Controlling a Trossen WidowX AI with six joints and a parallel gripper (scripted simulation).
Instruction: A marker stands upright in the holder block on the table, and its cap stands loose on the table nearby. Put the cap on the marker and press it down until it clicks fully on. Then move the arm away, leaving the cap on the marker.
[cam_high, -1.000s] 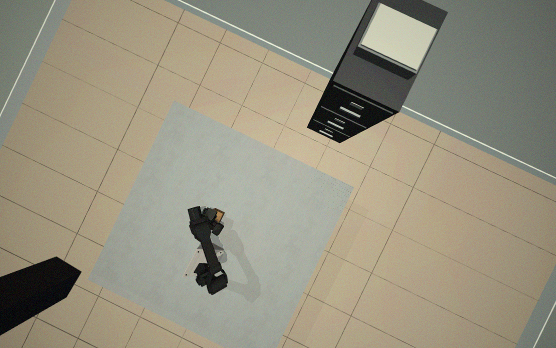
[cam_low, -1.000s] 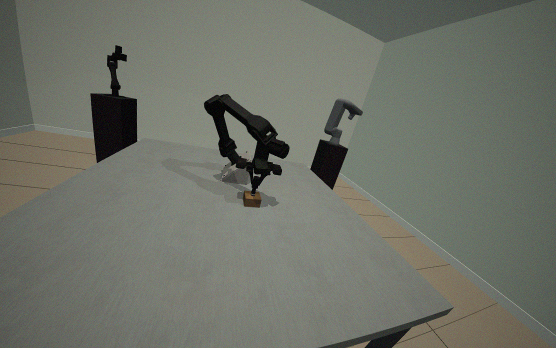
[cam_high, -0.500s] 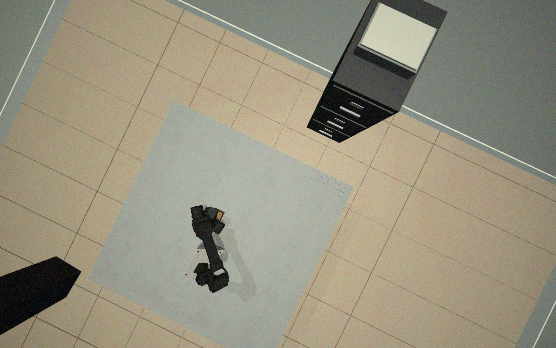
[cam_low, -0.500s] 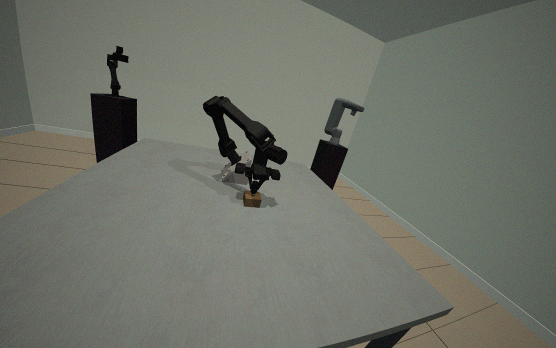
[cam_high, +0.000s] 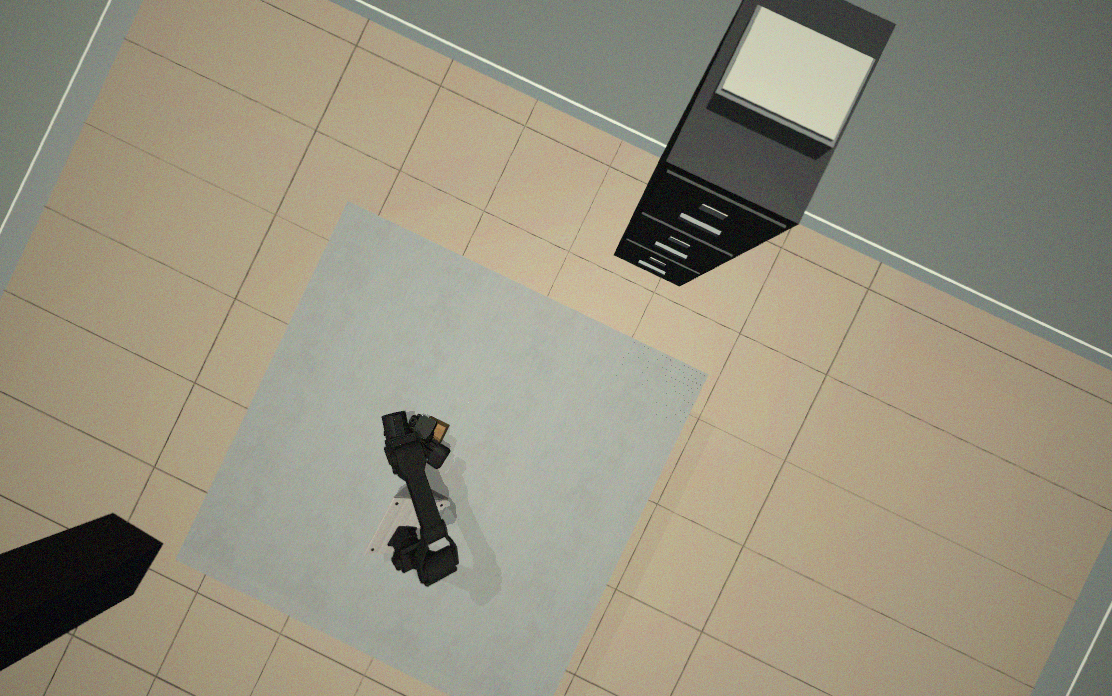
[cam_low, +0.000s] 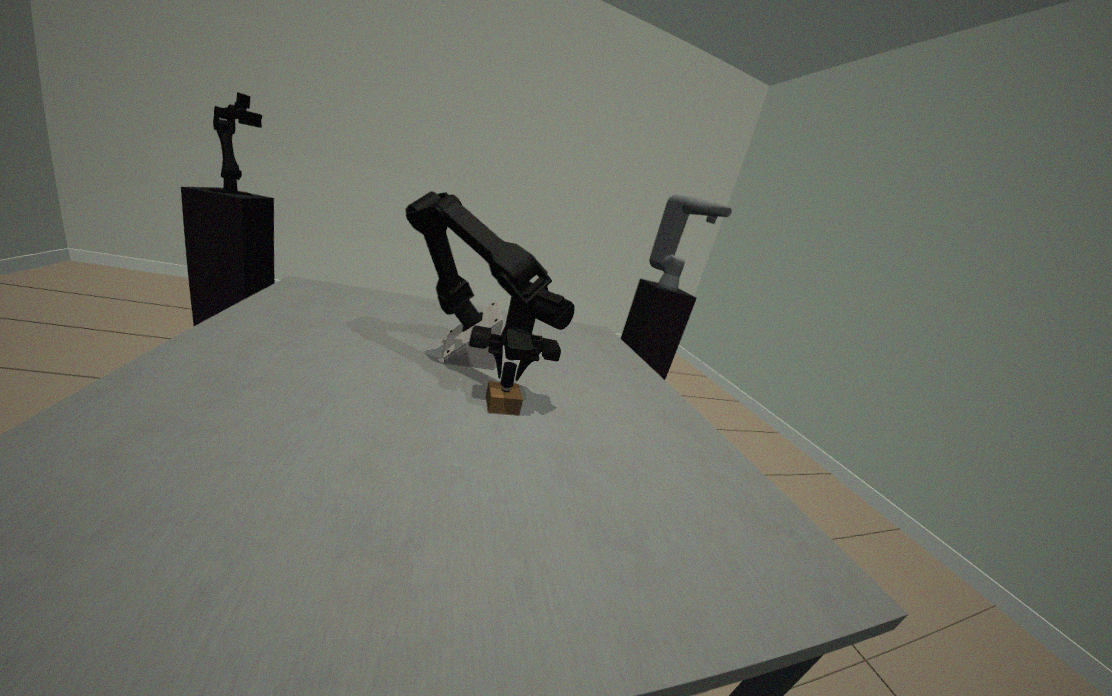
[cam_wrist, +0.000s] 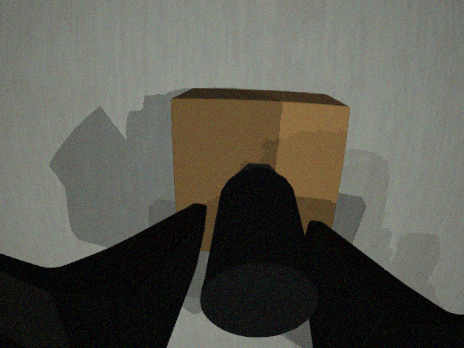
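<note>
My gripper tip is 1 cm below the marker cap.
</note>
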